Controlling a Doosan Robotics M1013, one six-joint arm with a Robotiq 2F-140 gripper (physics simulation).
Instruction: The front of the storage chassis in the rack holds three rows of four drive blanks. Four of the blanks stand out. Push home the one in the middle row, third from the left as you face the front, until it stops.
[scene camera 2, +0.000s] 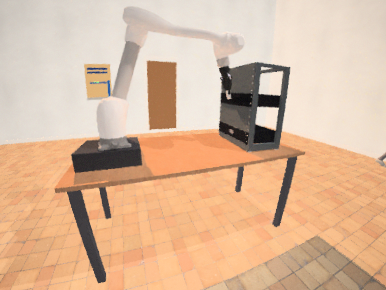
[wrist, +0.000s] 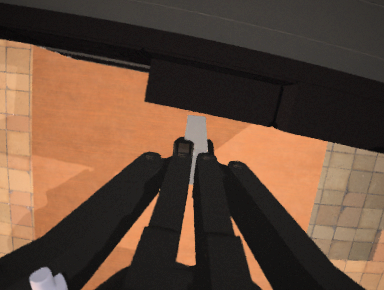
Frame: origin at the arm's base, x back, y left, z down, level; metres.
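Where they show: gripper, fingertip midpoint: (scene camera 2: 229, 98) (wrist: 195, 129); arm's base, origin of the base link: (scene camera 2: 113, 145).
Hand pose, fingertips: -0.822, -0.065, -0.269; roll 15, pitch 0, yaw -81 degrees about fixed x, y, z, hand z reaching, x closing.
Each offset is from my fingertips to the top centre of the thing, as dx, dy, dz. "spot": to the spot under its first point. Level surfaces: height alone.
My gripper (scene camera 2: 228, 93) (wrist: 195, 129) is shut, with a pale grey flat tip (wrist: 196, 129) showing at its fingertips. It is at the front of the rack (scene camera 2: 254, 120), level with a dark band {spot: -0.024, -0.113, +0.005} (scene camera 2: 242, 100) that looks like the storage chassis. In the wrist view a dark block {spot: -0.033, -0.016, -0.015} (wrist: 212, 90), which looks like a drive blank, stands out from the dark front. Another dark block (wrist: 327, 116) lies to its right, past a narrow seam. The tip appears just below the first block's lower edge; contact cannot be told. The blank rows and the block's position in them cannot be made out.
The rack stands at the right end of the wooden table {dz +0.363} (scene camera 2: 187, 155). The arm's black base (scene camera 2: 107, 159) is at the left end. A grey panel (wrist: 240, 22) spans the top of the wrist view. A brown wall panel (scene camera 2: 162, 95) is behind the table.
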